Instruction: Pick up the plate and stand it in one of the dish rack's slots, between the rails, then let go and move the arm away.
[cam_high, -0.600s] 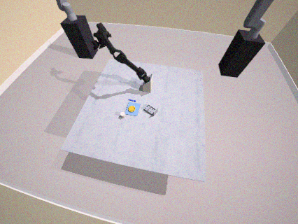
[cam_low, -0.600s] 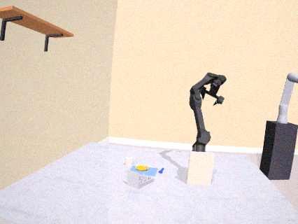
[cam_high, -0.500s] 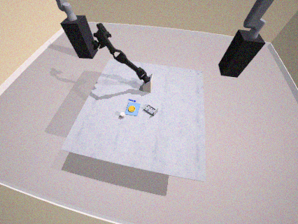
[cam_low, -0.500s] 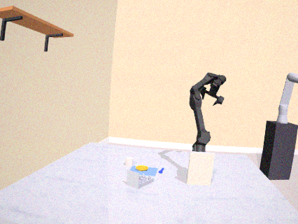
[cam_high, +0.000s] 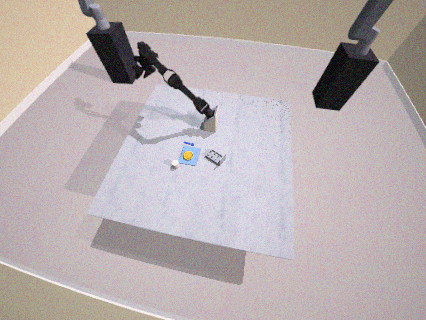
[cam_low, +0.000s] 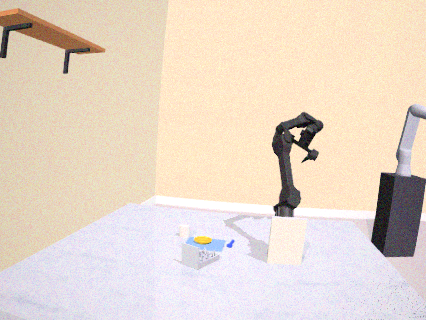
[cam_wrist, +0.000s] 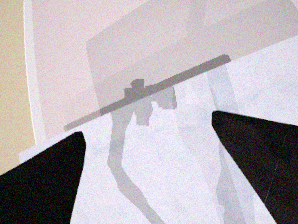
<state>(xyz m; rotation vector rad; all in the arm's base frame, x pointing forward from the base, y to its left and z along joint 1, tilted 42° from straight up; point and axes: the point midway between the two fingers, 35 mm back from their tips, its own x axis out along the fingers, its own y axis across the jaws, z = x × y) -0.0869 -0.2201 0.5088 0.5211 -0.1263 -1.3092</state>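
My gripper tip is 39 cm short of the yellow plate, 40 cm to the right of it and 32 cm above it. The rest, counted from my gripper tip: grey dish rack: 37 cm ahead, 60 cm to the left, 32 cm below; then small white cup: 48 cm ahead, 33 cm to the left, 32 cm below; then flat blue sheet: 38 cm ahead, 41 cm to the left, 34 cm below.
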